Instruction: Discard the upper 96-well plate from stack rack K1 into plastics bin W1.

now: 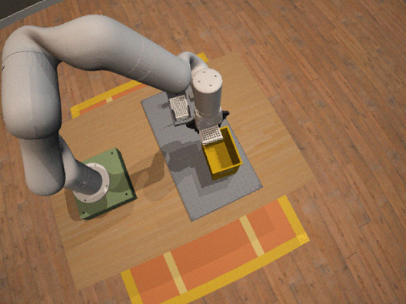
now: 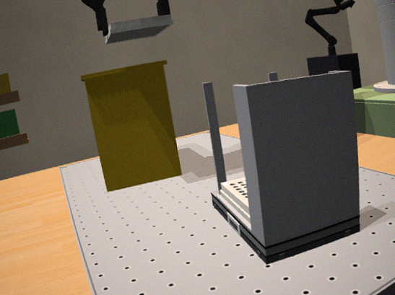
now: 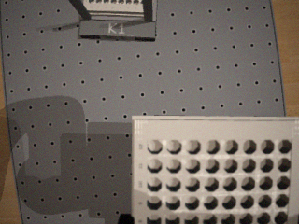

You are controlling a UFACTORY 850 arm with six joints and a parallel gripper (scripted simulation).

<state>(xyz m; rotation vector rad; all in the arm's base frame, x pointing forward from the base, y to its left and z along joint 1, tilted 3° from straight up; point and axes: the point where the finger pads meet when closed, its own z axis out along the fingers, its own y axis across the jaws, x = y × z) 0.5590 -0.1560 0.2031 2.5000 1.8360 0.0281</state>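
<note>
Right now the yellow plastics bin W1 is 90 mm to the right of my hand and 150 mm below it.
</note>
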